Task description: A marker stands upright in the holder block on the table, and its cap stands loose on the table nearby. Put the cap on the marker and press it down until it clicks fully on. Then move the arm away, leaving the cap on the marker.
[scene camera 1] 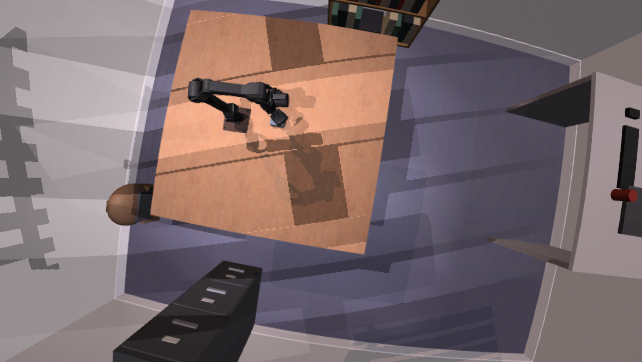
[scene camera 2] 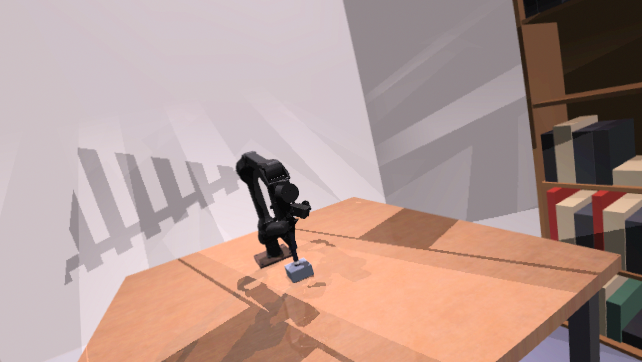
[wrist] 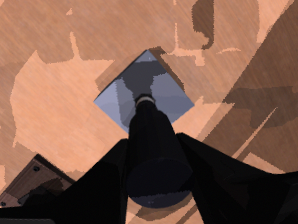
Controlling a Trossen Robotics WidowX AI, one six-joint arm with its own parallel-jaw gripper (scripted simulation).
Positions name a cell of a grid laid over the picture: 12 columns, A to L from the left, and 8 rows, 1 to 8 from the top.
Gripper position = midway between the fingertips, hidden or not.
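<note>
Scene camera 1 does not show the dark marker cap, hidden by my gripper. It is my gripper (scene camera 2: F6) that carries the cap. In the wrist view there is my gripper (wrist: G6) along with the dark marker cap (wrist: G7).
</note>
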